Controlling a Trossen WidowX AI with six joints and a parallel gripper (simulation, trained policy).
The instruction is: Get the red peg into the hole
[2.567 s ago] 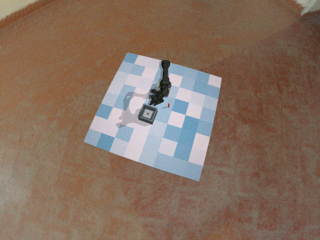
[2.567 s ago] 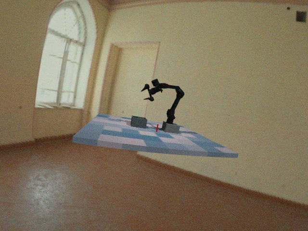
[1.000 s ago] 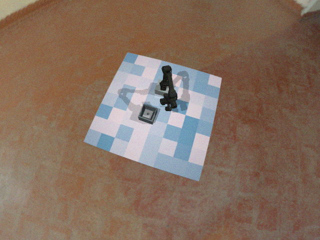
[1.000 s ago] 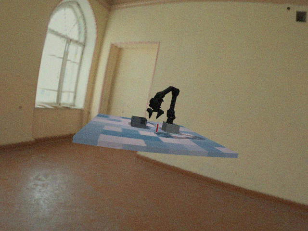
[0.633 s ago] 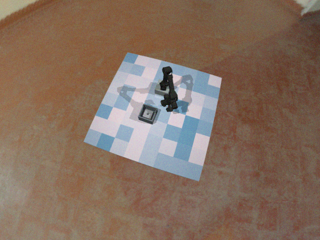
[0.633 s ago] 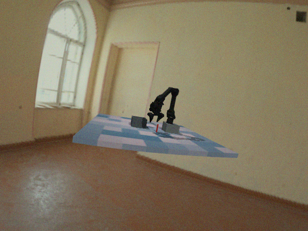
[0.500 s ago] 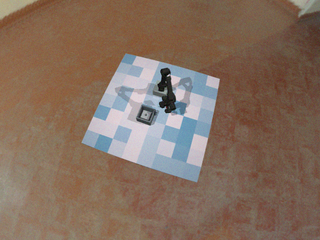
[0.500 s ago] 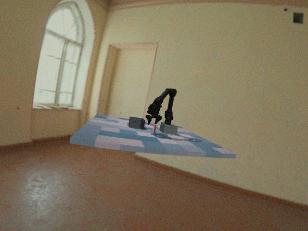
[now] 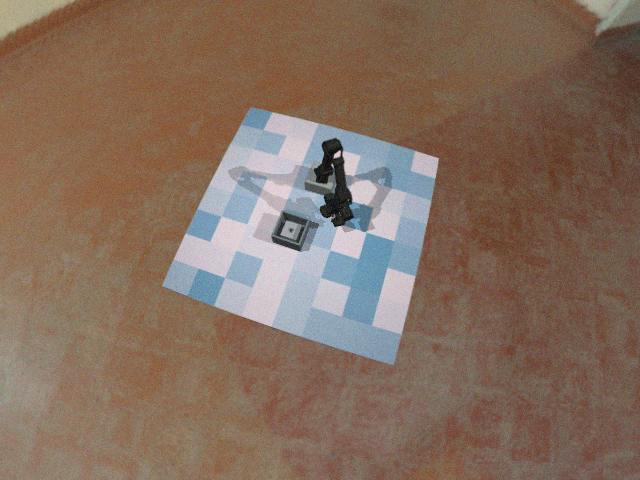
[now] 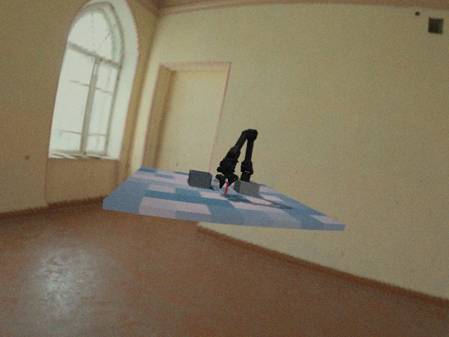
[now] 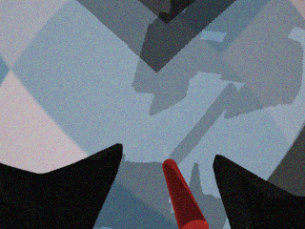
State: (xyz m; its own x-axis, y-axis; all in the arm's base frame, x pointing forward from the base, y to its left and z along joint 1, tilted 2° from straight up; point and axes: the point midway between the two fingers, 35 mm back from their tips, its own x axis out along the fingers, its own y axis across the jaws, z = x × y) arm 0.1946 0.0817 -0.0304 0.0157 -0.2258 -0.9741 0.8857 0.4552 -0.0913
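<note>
Right now my gripper tip is 13 cm short of the light grey plate, 19 cm to the left of it and 1 cm below it. Also, from my gripper tip: red peg (2 cm behind, 2 cm to the left, 1 cm above); then grey box (13 cm ahead, 19 cm to the right, 1 cm below).
</note>
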